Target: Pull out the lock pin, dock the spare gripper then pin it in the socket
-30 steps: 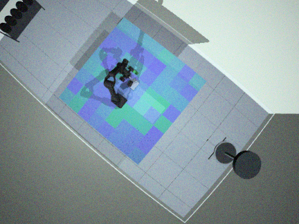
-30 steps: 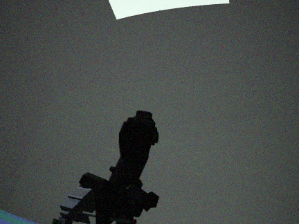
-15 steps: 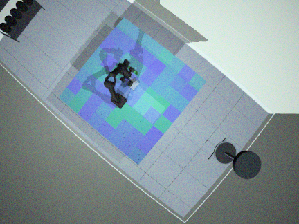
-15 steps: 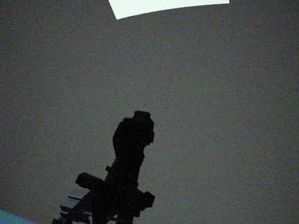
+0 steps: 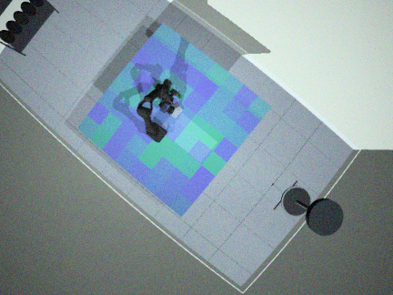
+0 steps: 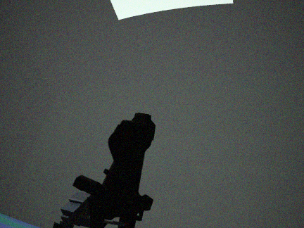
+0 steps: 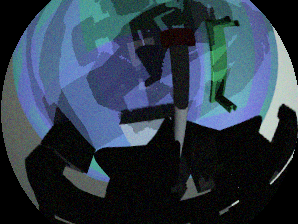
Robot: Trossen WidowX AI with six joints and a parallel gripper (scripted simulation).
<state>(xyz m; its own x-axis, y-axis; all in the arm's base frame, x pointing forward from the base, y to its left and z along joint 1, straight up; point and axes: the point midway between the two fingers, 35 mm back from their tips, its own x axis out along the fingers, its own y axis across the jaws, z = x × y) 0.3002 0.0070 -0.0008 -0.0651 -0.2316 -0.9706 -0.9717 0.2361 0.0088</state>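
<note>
The mount is 2 cm behind my gripper tip and 6 cm to the right of it. Also, from my gripper tip: green upright piece 11 cm ahead, 3 cm to the left, 3 cm below; then spare gripper 4 cm behind, 5 cm to the right, 7 cm above.
</note>
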